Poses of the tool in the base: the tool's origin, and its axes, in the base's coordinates. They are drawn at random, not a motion.
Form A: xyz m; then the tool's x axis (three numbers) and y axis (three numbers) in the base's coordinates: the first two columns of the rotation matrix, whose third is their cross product.
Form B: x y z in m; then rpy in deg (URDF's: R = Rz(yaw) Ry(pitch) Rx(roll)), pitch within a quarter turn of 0, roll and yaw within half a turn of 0. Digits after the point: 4 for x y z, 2 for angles.
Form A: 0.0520 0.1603 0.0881 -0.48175 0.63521 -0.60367 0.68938 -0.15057 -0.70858
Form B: 0.0520 0.1603 0.0881 -117.28 37.13 127.18
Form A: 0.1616 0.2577 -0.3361 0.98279 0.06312 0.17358 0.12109 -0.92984 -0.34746
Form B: 0.1616 0.2577 -0.3361 -159.34 -10.00 3.67
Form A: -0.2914 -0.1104 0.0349 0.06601 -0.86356 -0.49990 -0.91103 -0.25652 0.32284
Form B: -0.2914 -0.1104 0.0349 158.11 29.99 -85.63
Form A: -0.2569 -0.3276 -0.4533 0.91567 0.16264 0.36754 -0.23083 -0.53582 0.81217
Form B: -0.2569 -0.3276 -0.4533 119.16 -21.56 10.07
